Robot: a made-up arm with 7 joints.
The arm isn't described. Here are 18 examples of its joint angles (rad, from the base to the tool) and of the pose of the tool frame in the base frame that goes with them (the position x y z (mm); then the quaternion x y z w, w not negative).
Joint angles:
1: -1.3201 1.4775 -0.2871 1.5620 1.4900 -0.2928 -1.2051
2: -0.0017 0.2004 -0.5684 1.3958 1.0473 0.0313 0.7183
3: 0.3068 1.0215 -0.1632 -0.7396 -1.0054 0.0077 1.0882
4: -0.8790 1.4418 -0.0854 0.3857 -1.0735 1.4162 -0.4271
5: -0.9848 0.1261 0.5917 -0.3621 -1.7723 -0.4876 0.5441
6: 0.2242 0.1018 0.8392 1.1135 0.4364 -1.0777 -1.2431
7: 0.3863 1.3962 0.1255 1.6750 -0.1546 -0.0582 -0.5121
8: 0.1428 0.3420 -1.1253 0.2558 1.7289 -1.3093 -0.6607
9: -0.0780 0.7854 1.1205 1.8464 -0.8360 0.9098 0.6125
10: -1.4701 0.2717 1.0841 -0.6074 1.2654 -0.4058 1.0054
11: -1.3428 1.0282 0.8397 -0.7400 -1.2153 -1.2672 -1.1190
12: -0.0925 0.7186 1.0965 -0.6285 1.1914 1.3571 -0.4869
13: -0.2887 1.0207 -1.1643 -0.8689 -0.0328 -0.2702 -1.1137
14: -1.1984 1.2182 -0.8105 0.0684 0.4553 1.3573 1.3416
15: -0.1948 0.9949 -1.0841 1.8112 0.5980 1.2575 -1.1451
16: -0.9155 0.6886 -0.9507 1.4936 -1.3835 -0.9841 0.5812
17: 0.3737 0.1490 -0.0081 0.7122 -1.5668 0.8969 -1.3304
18: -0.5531 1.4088 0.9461 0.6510 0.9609 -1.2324 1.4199
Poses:
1: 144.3 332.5 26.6 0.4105 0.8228 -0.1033 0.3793
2: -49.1 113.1 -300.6 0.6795 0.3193 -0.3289 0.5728
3: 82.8 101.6 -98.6 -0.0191 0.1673 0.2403 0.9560
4: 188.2 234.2 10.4 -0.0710 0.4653 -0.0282 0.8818
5: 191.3 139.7 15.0 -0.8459 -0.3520 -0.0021 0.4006
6: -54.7 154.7 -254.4 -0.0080 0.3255 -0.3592 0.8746
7: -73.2 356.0 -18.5 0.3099 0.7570 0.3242 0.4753
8: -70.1 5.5 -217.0 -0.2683 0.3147 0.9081 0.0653
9: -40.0 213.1 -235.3 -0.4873 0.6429 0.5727 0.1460
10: 114.9 150.6 89.9 0.1141 -0.5913 0.7966 0.0532
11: 17.3 156.1 80.6 -0.4204 0.8789 0.0913 0.2060
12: 26.2 222.4 9.6 0.2787 0.2017 0.7592 0.5524
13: 49.1 28.2 -94.0 0.1518 -0.1100 -0.9414 0.2803
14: 234.0 162.5 14.6 0.6476 -0.2748 0.6803 0.2055
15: 5.2 317.3 -87.2 -0.2326 -0.8683 -0.3961 0.1873
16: 218.3 210.9 -138.1 0.0939 -0.1651 0.4804 0.8562
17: -58.5 74.6 -266.1 -0.9045 0.0803 -0.0676 0.4134
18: 123.1 266.4 72.4 0.4873 -0.7404 0.3472 0.3063
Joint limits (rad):
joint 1: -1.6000..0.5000
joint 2: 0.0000..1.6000
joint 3: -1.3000..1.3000
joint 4: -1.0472..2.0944
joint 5: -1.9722..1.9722
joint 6: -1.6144..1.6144
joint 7: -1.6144..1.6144
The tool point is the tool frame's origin. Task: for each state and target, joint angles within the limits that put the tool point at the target. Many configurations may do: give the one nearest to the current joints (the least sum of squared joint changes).
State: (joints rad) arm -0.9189 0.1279 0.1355 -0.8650 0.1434 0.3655 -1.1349
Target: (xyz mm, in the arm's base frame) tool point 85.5 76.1 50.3
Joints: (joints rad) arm -0.9337 0.2910 0.3555 -1.0472 0.0982 -0.2590 -1.1349
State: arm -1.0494 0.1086 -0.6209 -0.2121 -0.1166 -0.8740 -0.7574
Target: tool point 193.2 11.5 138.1
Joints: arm -1.6000 0.2986 -0.0414 -0.0533 -0.1570 -0.1844 -0.7574
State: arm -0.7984 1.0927 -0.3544 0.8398 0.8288 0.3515 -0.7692
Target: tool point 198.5 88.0 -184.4
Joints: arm -0.5584 0.6089 -0.6788 0.3731 0.8374 0.2130 -0.7692
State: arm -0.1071 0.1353 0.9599 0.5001 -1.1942 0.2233 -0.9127
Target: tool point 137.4 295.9 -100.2
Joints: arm -0.4925 0.7386 1.0074 0.6827 -1.1811 0.1726 -0.9127
